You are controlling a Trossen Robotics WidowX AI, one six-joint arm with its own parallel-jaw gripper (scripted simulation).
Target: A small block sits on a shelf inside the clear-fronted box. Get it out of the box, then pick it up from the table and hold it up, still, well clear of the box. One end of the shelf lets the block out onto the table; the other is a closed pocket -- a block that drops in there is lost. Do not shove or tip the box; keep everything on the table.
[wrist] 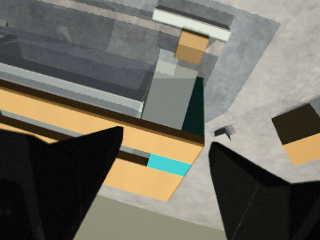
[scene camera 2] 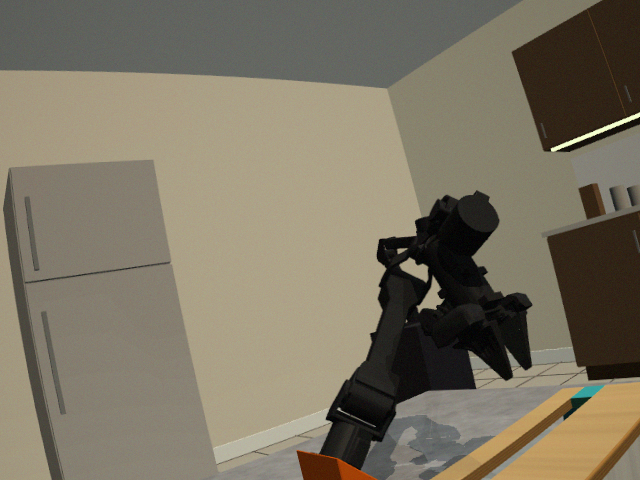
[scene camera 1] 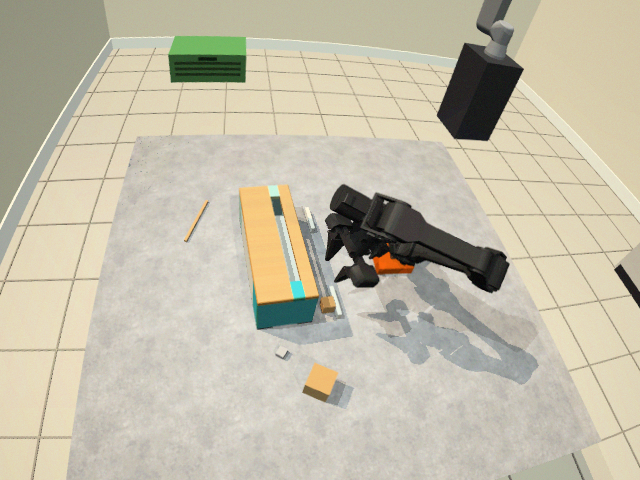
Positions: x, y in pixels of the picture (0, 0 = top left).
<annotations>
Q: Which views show the gripper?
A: The wrist view, scene camera 2 and scene camera 1: all of them.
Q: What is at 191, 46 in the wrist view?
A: A small block.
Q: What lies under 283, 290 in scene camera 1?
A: A long box.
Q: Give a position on a long box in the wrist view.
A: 63, 90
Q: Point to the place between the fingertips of the gripper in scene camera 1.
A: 331, 271
</annotations>
